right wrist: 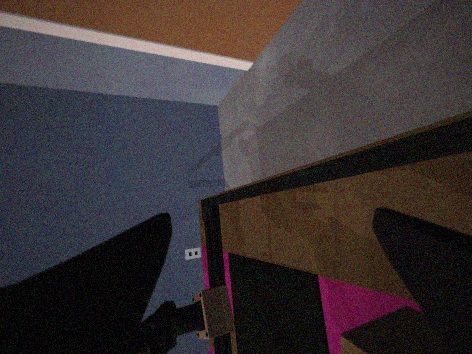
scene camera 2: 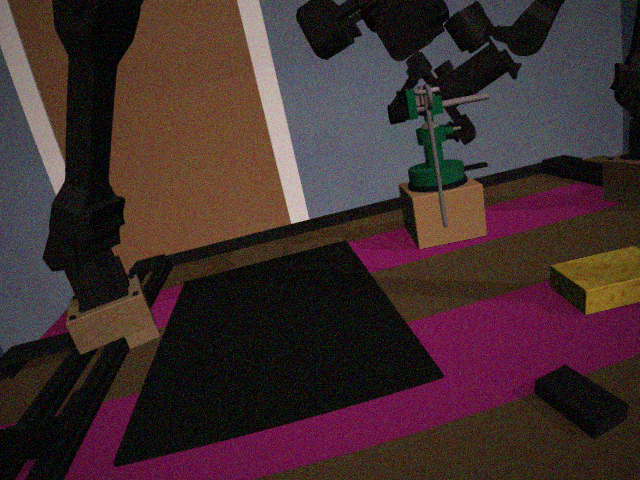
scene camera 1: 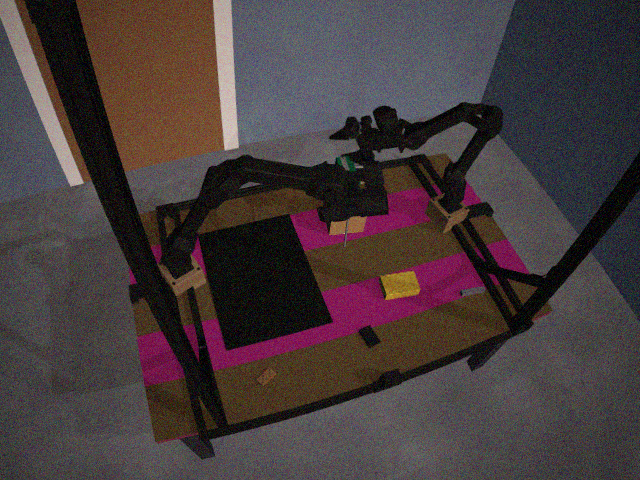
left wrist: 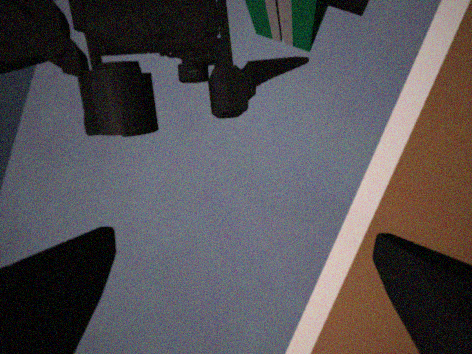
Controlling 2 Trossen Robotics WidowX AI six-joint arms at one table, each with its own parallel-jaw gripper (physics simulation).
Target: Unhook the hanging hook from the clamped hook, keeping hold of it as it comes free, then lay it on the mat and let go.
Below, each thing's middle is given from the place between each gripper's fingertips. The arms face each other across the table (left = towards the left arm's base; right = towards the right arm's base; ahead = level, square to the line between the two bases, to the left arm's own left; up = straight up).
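Labels:
The small black block (scene camera 2: 593,409) sits 560 mm behind my right hand, 90 mm to the left of it and 170 mm below it. Then there's the black mat (scene camera 2: 245,350), which is 290 mm behind that right hand, 320 mm to the left of it and 170 mm below it, and the tan block (scene camera 2: 465,210), 160 mm behind the same hand, 10 mm to the left of it and 130 mm below it.
From my left hand, the small black block is 330 mm behind, 10 mm to the left and 330 mm below. The black mat is 60 mm behind my left hand, 240 mm to the left of it and 340 mm below it, while the tan block is 80 mm ahead of that left hand, 60 mm to the right of it and 300 mm below it.

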